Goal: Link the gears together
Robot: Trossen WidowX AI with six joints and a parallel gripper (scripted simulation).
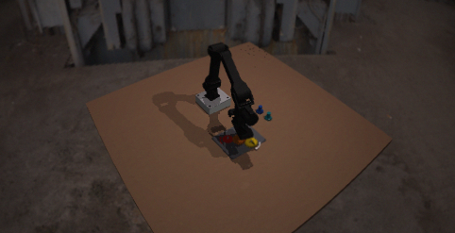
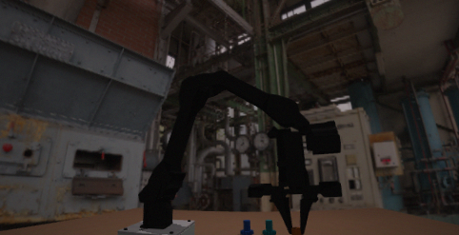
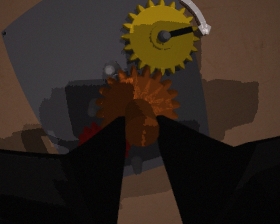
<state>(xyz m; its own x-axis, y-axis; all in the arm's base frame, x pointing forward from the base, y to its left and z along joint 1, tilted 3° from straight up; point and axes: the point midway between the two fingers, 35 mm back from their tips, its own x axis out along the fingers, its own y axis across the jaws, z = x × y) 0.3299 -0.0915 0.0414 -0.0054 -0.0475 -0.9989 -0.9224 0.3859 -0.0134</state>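
My gripper tip is now 5 cm past the red gear, 4 cm above it and 3 cm to the left of it. The rest, counted from my gripper tip: yellow gear: 4 cm to the left, 4 cm below, 4 cm ahead; then orange gear: 1 cm below; then red arrow: 7 cm behind, 6 cm to the right, 5 cm below.
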